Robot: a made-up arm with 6 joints. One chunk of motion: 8 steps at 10 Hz.
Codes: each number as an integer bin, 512 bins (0 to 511) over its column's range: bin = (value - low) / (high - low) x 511, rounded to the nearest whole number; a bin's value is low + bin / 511 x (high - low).
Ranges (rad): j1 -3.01..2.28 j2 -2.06..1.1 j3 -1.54..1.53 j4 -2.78..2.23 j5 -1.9..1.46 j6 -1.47..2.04
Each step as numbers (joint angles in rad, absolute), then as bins.
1 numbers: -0.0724 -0.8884 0.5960 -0.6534 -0.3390 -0.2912
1 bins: 284 189 356 217 237 172
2 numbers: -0.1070 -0.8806 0.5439 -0.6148 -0.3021 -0.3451
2 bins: 280 191 347 221 243 164
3 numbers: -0.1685 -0.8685 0.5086 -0.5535 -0.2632 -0.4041
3 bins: 274 193 341 227 249 155
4 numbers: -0.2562 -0.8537 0.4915 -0.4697 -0.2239 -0.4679
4 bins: 266 195 338 236 255 146
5 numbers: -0.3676 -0.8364 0.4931 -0.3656 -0.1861 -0.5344
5 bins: 255 198 338 246 261 136
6 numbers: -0.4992 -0.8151 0.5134 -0.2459 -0.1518 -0.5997
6 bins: 243 201 342 258 266 127
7 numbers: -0.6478 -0.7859 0.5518 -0.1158 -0.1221 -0.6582
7 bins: 228 206 348 272 270 118
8 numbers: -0.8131 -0.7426 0.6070 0.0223 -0.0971 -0.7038
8 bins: 212 213 357 286 274 112
